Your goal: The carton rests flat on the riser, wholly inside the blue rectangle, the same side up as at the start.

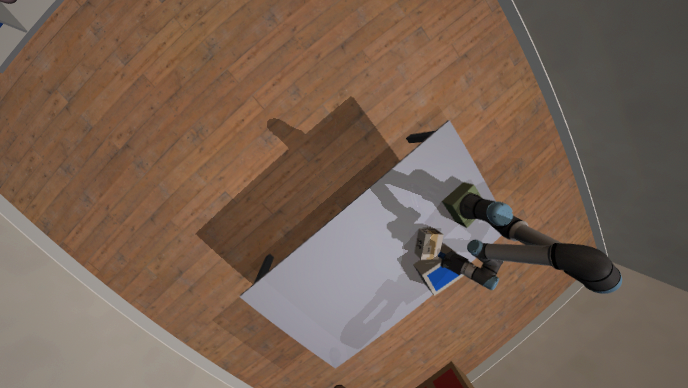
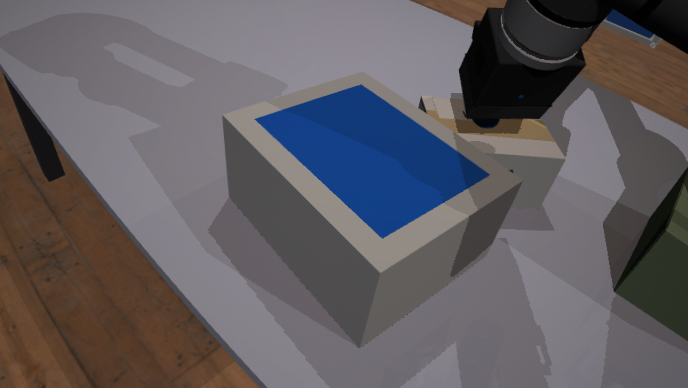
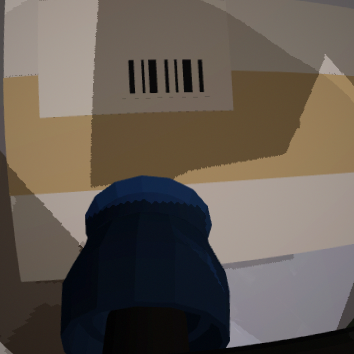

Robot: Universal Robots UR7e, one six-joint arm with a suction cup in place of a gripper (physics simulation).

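Seen in the pictures: hand at its tool point: (image 1: 439,254) (image 3: 148,229); arm's base at its link origin: (image 1: 470,206).
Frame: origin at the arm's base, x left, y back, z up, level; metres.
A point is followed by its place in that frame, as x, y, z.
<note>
The carton (image 1: 428,242) {-0.014, -0.327, -0.014} (image 2: 527,147) {0.039, -0.274, -0.014} (image 3: 253,140) {0.024, -0.310, -0.013} is pale cardboard with a tan tape band and a barcode label (image 3: 165,77) {0.027, -0.356, -0.013} on top. It lies flat on the table, close behind the riser's far side. The riser (image 1: 425,269) {0.110, -0.454, -0.004} (image 2: 308,212) {0.331, -0.378, 0.006} is a grey block, and the blue rectangle (image 1: 445,278) {0.252, -0.404, 0.019} (image 2: 370,154) {0.237, -0.381, 0.019} on its top is bare. My suction cup (image 1: 446,252) {0.075, -0.329, 0.022} (image 2: 483,123) (image 3: 147,197) points straight down at the carton's top, over the tape band. I cannot tell whether it touches. It holds nothing.
The grey table (image 1: 336,270) {-0.257, -0.851, -0.102} (image 2: 336,38) {-0.169, -0.747, -0.101} carries the arm's dark green base block (image 1: 458,203) {-0.074, -0.046, 0.002} (image 2: 664,260) {0.094, -0.079, -0.025}, to the right of the riser. A wooden floor surrounds the table. A red-topped box (image 1: 447,379) stands on the floor.
</note>
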